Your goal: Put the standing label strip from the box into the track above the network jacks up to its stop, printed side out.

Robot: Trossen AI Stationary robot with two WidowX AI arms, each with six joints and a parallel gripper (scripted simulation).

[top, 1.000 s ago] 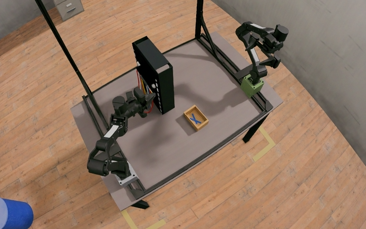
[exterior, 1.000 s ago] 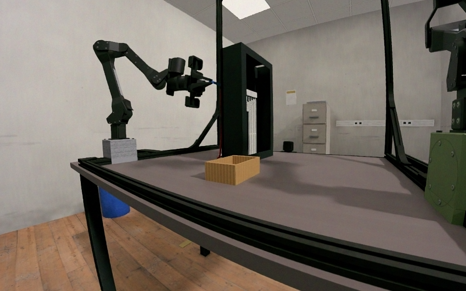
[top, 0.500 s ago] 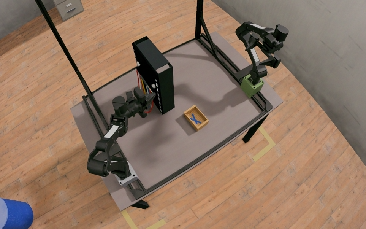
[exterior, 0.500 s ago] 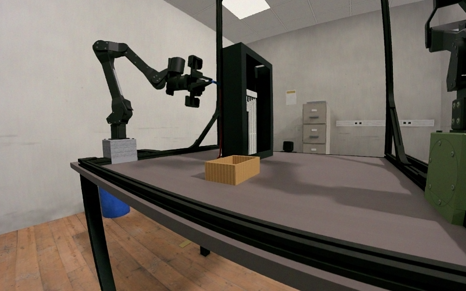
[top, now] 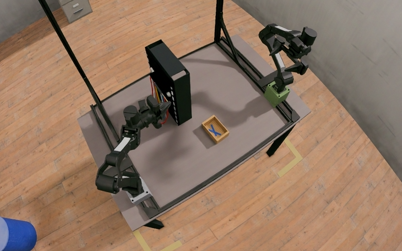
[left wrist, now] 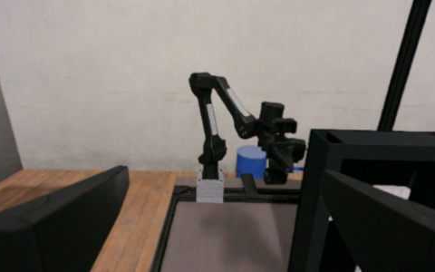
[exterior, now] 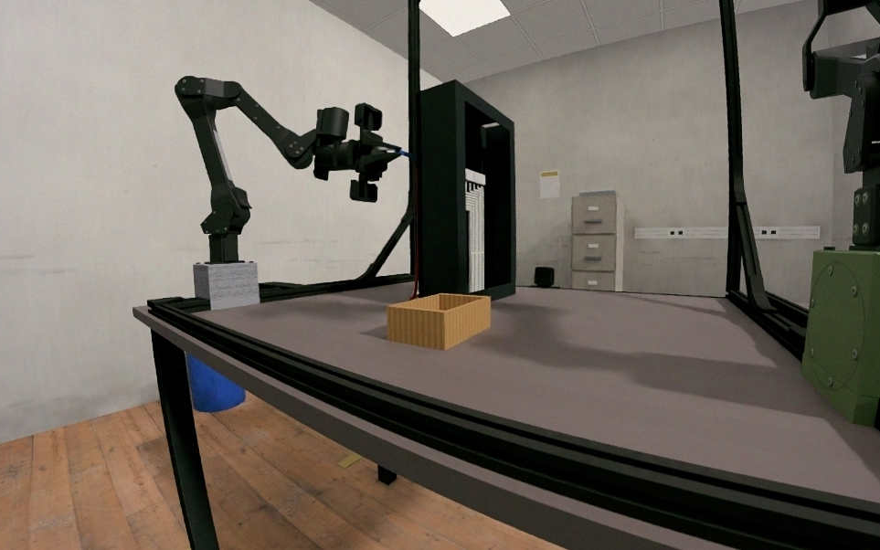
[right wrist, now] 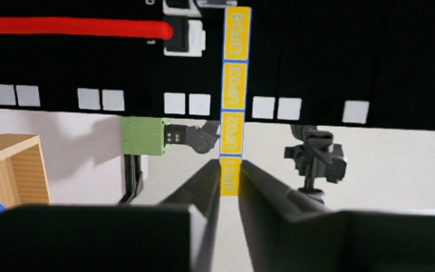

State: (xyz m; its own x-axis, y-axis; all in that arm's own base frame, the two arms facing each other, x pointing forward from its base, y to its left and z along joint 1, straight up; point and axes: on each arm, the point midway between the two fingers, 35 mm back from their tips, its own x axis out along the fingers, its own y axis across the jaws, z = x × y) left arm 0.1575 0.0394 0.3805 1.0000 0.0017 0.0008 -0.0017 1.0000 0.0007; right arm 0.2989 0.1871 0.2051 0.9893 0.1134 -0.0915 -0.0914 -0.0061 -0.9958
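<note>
Now: right hand 30 mm to the right of the label strip and 30 mm past it. The rest, counted from my right hand: wooden box: 280 mm below, 200 mm to the left, 120 mm ahead; then black patch panel: 140 mm behind, 90 mm below, 70 mm to the left.
</note>
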